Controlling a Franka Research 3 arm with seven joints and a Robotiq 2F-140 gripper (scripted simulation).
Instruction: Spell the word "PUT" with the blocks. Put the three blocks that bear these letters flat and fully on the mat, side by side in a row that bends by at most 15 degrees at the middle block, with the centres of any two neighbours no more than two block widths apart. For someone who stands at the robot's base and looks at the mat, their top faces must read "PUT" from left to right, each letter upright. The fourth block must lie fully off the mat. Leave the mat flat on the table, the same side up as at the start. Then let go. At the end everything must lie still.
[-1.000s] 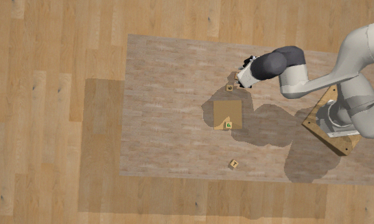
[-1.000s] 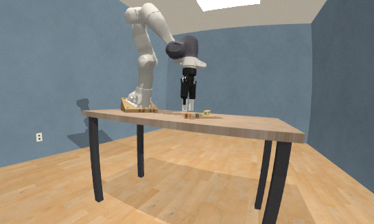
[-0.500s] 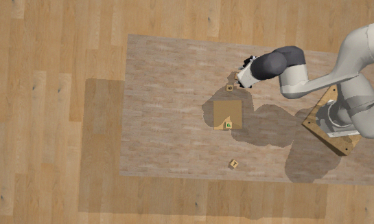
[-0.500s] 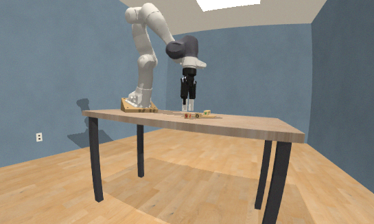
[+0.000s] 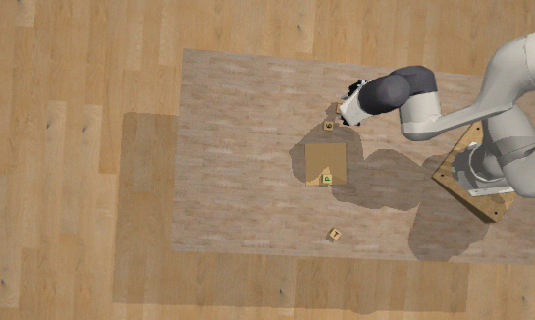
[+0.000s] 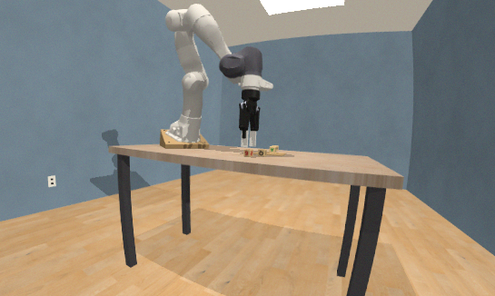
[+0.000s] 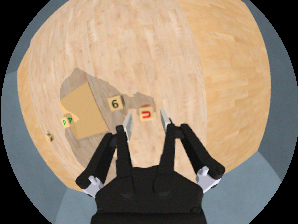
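Right now my hand is 6 cm above the red U block. Also, from my hand: green P block: 24 cm to the left, 5 cm below, 4 cm ahead; block marked 6: 6 cm to the left, 6 cm below, 4 cm ahead; tan mat: 19 cm to the left, 7 cm below, 4 cm ahead.
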